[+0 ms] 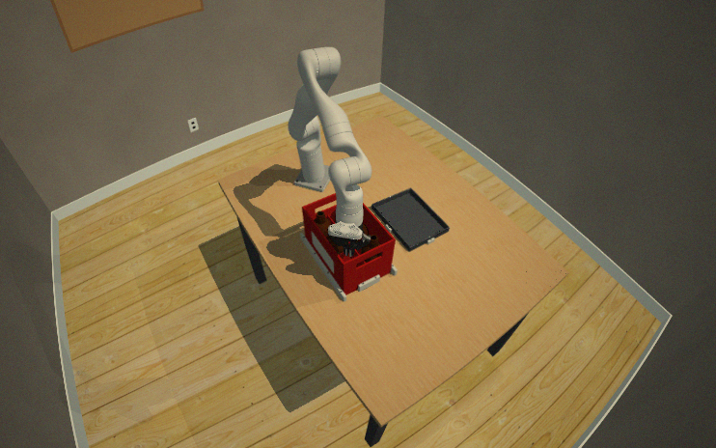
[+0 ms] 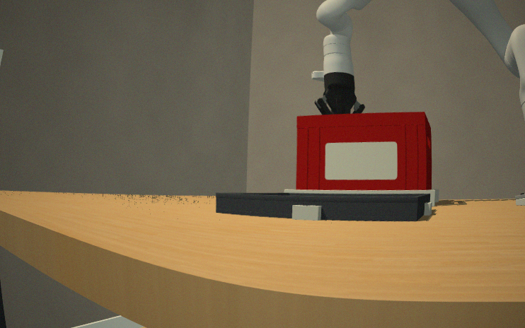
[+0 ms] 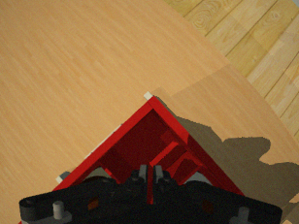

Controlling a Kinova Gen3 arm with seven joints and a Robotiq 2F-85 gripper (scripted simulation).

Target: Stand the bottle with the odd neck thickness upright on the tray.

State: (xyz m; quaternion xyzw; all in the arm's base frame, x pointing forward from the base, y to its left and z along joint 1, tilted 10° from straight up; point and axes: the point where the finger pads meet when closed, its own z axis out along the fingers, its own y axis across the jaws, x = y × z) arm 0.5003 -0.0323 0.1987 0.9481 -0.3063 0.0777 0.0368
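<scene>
My gripper is now 9 cm to the right of the glass bottle, 7 cm above it and 1 cm past it. From my hand the other things lie so: dark grey tray 32 cm to the left, 16 cm behind, 14 cm below; then red crate 9 cm behind, 7 cm below, 3 cm to the left.
</scene>
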